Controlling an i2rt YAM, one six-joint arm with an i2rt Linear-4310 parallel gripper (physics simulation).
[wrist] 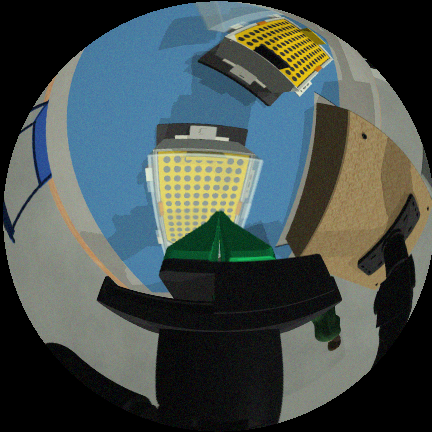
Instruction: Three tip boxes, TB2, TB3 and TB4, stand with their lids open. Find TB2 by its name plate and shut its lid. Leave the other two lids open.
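A tip box with a yellow rack stands at the middle of the wrist view. A clear lid lies over its rack, which looks pale through it. A second tip box stands at the upper right, tilted in the view; its rack shows bright yellow, with no lid lying over most of it. No name plate is readable, so I cannot tell which box is TB2. A third box does not show clearly. My gripper is shut and empty, its green fingertips together over the near part of the middle box, hiding that part.
The boxes stand on a blue surface with a pale border. A tan speckled block with a dark side and a black bracket stands at the right. A small dark green object shows at the lower right. A blue panel shows at the far left.
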